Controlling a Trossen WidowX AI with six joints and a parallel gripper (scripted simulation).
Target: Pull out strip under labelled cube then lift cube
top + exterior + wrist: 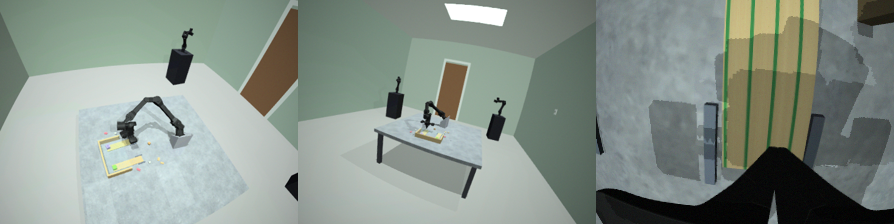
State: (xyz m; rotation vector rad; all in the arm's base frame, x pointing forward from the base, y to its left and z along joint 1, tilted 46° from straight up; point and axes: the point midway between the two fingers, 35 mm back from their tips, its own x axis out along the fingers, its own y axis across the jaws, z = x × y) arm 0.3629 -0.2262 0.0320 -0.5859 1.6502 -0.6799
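Now: the strip 90 mm ahead of my gripper tip, 10 mm to the left of it and 30 mm below it. From my gripper tip the other things lie so: brown block (150 mm behind, 90 mm to the left, 20 mm below).
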